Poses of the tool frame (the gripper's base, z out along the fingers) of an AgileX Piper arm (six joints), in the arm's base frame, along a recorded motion.
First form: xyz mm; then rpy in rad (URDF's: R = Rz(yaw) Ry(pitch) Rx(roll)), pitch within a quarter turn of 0, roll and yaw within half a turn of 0.
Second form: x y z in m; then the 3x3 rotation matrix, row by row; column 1 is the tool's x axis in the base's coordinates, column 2 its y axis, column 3 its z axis. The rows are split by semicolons. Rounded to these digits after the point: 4 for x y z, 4 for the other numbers.
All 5 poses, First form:
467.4 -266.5 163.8 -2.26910 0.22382 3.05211
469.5 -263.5 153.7 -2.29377 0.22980 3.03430
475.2 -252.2 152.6 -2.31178 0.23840 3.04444
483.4 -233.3 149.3 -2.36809 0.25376 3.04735
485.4 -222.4 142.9 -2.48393 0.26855 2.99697
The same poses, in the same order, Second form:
0.4674 -0.2665 0.1638; -0.9712 0.2268 0.0737; 0.0871 0.6252 -0.7756; -0.2220 -0.7468 -0.6269
0.4695 -0.2635 0.1537; -0.9681 0.2407 0.0695; 0.1043 0.6395 -0.7617; -0.2278 -0.7301 -0.6442
0.4752 -0.2522 0.1526; -0.9671 0.2389 0.0871; 0.0943 0.6549 -0.7498; -0.2361 -0.7169 -0.6559
0.4834 -0.2333 0.1493; -0.9637 0.2419 0.1131; 0.0911 0.6958 -0.7124; -0.2510 -0.6763 -0.6926
0.4854 -0.2224 0.1429; -0.9541 0.2746 0.1197; 0.1390 0.7598 -0.6352; -0.2653 -0.5894 -0.7631

